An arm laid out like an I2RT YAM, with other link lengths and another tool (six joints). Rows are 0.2 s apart.
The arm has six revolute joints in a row. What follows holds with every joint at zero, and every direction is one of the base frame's. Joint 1 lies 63.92 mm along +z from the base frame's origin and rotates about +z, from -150 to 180 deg. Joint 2 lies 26.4 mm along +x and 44.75 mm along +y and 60.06 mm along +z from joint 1 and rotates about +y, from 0 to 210 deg. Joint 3 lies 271.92 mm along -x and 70.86 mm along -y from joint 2 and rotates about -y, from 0 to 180 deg. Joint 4 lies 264.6 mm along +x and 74.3 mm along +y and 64.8 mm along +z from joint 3 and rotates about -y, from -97 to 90 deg. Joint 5 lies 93.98 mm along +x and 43.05 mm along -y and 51.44 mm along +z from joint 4 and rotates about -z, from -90 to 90 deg. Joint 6 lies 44.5 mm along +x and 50.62 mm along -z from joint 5 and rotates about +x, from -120 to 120 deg. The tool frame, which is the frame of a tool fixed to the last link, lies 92 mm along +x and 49 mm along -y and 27 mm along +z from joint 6; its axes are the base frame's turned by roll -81.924, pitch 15.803 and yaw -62.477 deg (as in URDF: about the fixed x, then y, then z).
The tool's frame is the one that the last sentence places.
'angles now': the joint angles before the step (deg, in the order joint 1, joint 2, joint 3, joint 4, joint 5, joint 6). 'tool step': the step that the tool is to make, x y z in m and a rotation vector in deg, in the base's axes. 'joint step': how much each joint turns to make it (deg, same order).
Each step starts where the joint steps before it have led.
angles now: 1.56, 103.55, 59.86, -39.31, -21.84, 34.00
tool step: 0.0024, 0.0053, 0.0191, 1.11, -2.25, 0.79
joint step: 0.40, -3.17, 0.36, -1.35, -1.09, -0.26
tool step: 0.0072, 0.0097, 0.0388, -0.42, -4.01, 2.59
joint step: 1.68, -4.62, 2.89, -3.94, 0.43, -1.09
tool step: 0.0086, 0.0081, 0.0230, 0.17, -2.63, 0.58
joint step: 1.23, -1.65, 2.66, -1.42, 0.18, 0.67
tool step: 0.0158, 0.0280, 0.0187, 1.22, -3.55, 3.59
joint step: 3.61, 0.23, 3.31, 0.69, -0.76, 0.28
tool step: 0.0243, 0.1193, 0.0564, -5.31, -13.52, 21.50
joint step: 16.88, 2.84, 11.23, 0.09, 6.32, -8.40
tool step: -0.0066, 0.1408, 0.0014, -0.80, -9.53, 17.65
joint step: 15.58, 9.36, 7.82, 7.78, 3.93, -4.99
